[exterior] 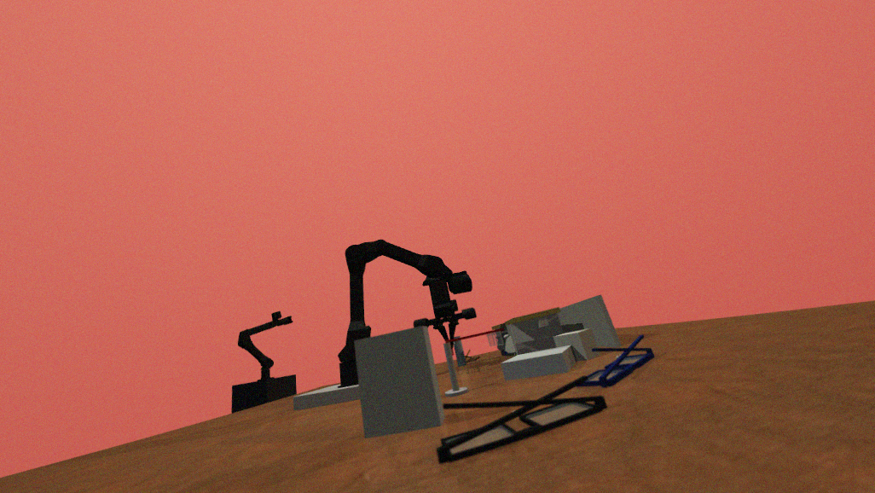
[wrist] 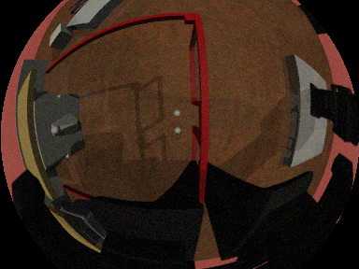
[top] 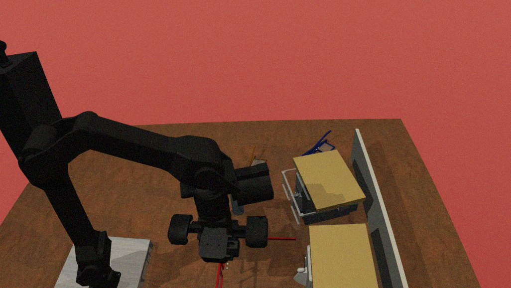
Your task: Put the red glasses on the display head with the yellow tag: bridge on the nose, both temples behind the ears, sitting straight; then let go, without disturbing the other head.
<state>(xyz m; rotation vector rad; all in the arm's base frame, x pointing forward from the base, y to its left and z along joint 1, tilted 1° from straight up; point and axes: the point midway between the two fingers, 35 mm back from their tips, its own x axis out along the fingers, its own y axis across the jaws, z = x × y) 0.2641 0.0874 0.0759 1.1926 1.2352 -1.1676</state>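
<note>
The display head lies 21 cm ahead of my gripper tip, 3 cm to the right of it and 1 cm below it. Round my gripper tip: white wall (34 cm ahead, 9 cm to the left, 1 cm below); pale blue cylinder (18 cm to the left, 2 cm below).
</note>
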